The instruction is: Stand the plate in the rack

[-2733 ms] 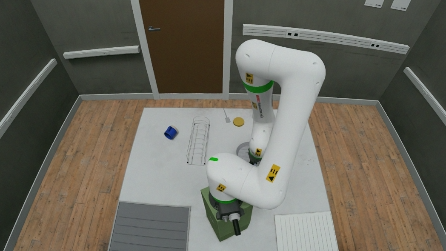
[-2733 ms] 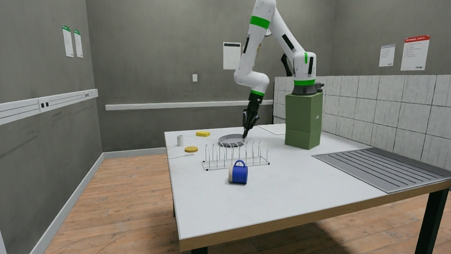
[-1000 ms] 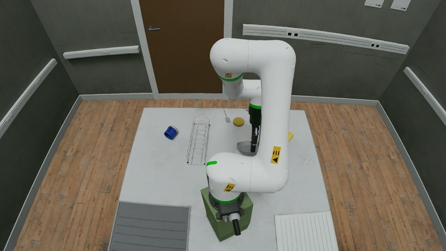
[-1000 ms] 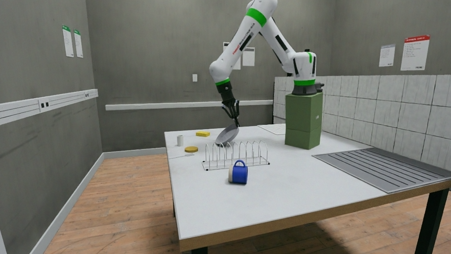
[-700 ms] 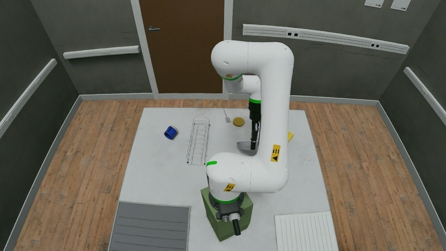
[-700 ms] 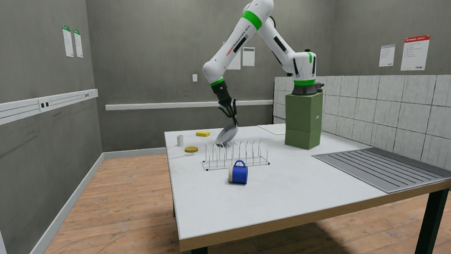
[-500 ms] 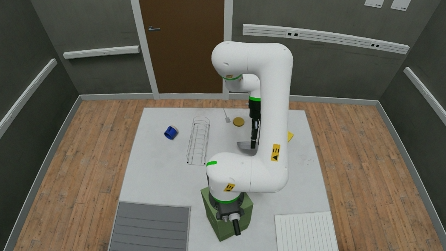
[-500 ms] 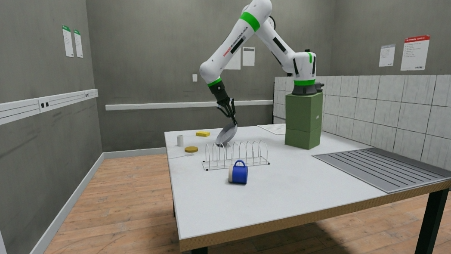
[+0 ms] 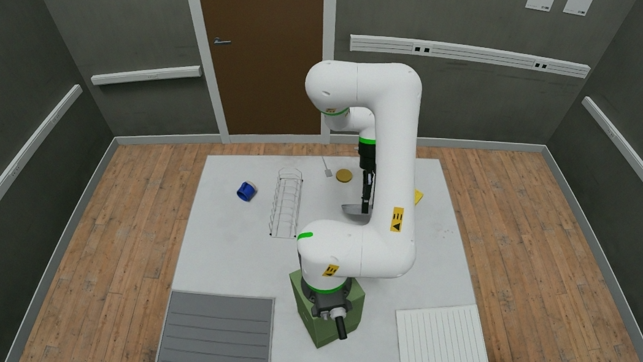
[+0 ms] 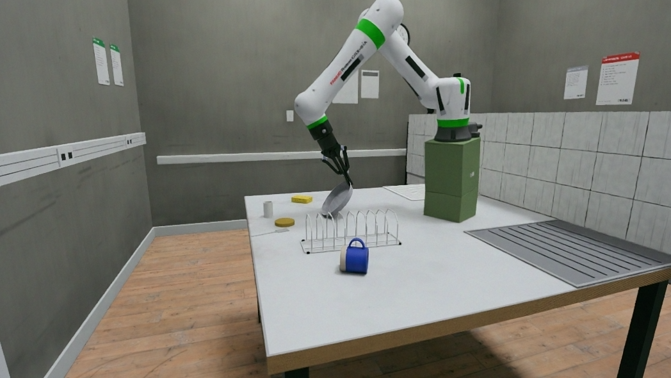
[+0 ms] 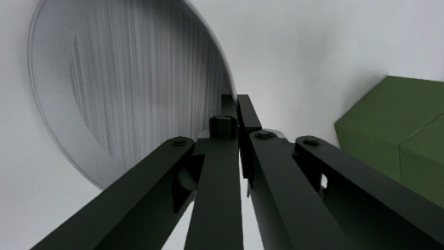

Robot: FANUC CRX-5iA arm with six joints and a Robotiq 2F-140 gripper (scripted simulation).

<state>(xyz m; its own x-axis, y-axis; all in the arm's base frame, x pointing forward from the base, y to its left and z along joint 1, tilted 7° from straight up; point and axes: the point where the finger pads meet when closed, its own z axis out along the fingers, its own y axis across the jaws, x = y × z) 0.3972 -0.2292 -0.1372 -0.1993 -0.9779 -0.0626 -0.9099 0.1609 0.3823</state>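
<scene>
My hand is 90 mm above the grey plate, 40 mm short of it and 10 mm to the left of it. From my hand the other things lie so: yellow disc 300 mm ahead, 150 mm below, 10 mm to the left; white cup 330 mm ahead, 150 mm below, 120 mm to the right; white ribbed mat 670 mm behind, 190 mm to the right, 160 mm below.
</scene>
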